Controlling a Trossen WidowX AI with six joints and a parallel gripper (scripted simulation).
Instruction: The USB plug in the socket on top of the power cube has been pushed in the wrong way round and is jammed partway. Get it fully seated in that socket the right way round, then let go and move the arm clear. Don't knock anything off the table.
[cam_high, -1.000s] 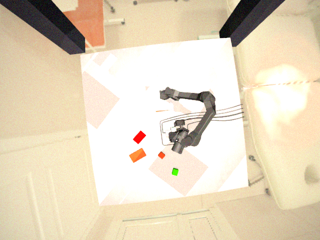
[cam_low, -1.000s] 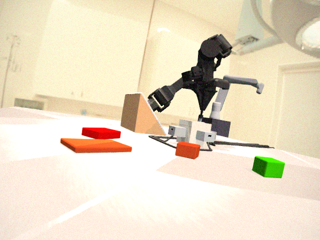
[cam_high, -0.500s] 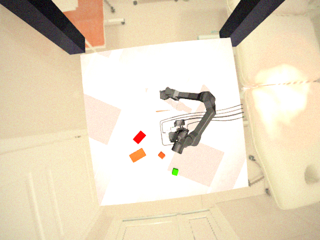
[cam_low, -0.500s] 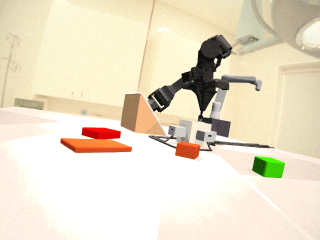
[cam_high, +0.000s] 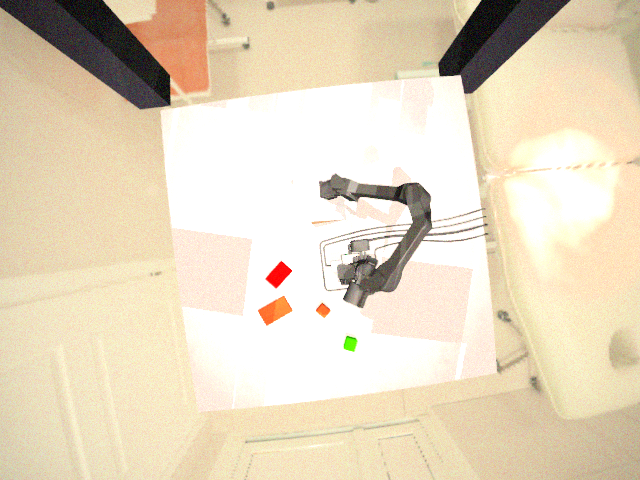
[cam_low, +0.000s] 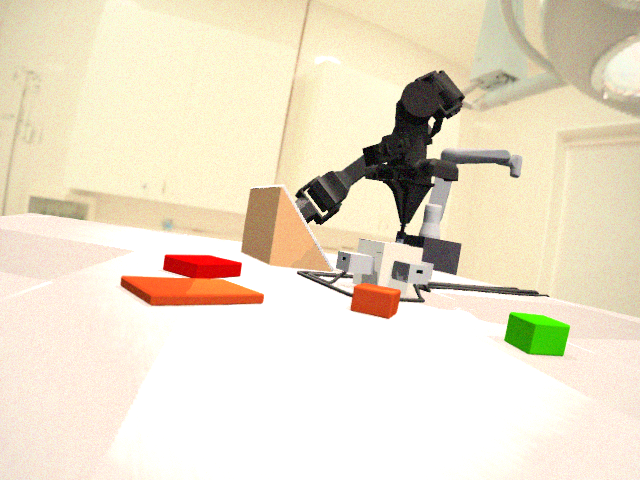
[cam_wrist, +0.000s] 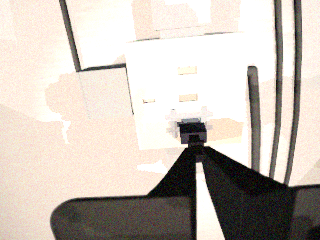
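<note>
My gripper tip is now 2 cm above the dark USB plug. From my gripper tip the other things lie so: red block (31 cm to the right, 10 cm below, 3 cm ahead); small orange block (18 cm ahead, 15 cm to the right, 10 cm below); USB socket (4 cm below).
</note>
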